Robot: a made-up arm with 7 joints.
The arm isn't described. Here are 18 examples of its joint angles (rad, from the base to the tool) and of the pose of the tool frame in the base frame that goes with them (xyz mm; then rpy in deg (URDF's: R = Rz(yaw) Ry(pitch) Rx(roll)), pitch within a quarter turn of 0, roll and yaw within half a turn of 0).
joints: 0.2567 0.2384 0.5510 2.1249 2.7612 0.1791 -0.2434
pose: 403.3 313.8 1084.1 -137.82 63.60 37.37
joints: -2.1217 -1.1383 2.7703 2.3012 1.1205 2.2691 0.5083
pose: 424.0 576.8 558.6 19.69 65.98 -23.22
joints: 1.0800 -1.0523 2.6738 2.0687 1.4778 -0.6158 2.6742
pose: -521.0 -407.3 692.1 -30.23 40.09 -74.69
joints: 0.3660 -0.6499 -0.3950 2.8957 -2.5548 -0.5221 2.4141
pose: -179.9 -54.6 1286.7 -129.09 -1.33 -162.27
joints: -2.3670 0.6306 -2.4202 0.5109 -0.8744 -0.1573 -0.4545
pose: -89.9 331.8 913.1 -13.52 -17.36 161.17
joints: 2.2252 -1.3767 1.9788 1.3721 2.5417 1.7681 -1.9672
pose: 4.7 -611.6 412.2 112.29 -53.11 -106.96
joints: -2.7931 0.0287 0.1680 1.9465 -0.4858 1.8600 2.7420
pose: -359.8 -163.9 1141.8 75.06 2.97 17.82
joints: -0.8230 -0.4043 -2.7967 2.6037 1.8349 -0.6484 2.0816
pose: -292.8 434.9 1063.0 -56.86 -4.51 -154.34
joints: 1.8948 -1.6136 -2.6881 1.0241 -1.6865 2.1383 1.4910
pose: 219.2 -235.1 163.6 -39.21 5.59 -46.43
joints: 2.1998 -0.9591 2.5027 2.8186 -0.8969 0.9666 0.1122
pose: 404.5 -663.8 942.2 -53.52 -51.36 -18.05
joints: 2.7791 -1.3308 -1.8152 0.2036 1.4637 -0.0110 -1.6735
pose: 175.5 106.8 461.6 119.62 22.24 46.17
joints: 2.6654 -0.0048 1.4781 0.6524 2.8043 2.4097 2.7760
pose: -71.1 -425.8 862.7 -119.11 -3.42 77.05
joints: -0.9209 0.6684 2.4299 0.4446 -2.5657 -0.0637 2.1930
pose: -61.3 170.2 816.4 93.95 -47.09 56.43
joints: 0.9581 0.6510 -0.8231 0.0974 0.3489 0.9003 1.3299
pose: 210.5 -62.6 532.8 -11.46 -44.24 -100.76
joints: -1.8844 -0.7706 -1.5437 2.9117 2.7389 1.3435 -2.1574
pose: 71.7 528.7 1218.0 -85.70 43.98 42.17
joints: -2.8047 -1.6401 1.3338 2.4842 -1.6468 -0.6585 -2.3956
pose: 741.2 2.4 430.2 102.96 -37.42 -98.51
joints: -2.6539 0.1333 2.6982 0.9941 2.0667 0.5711 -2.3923
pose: 478.4 -3.5 821.7 130.22 -71.30 -50.52
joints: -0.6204 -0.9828 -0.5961 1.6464 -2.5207 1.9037 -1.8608
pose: -348.4 -19.8 1210.8 -30.56 32.69 -103.15
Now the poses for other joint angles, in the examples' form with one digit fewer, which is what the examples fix.
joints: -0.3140 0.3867 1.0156 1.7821 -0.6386 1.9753 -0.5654
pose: 475 178 972 33.4 20.6 38.8
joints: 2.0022 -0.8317 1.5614 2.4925 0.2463 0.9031 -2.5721
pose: 4 -639 1159 -13.3 67.8 -30.1
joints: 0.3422 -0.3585 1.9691 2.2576 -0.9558 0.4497 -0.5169
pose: -494 102 1226 -63.5 -18.2 -140.7
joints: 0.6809 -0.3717 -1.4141 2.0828 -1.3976 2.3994 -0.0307
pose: 18 -431 1136 5.7 -18.4 -106.4
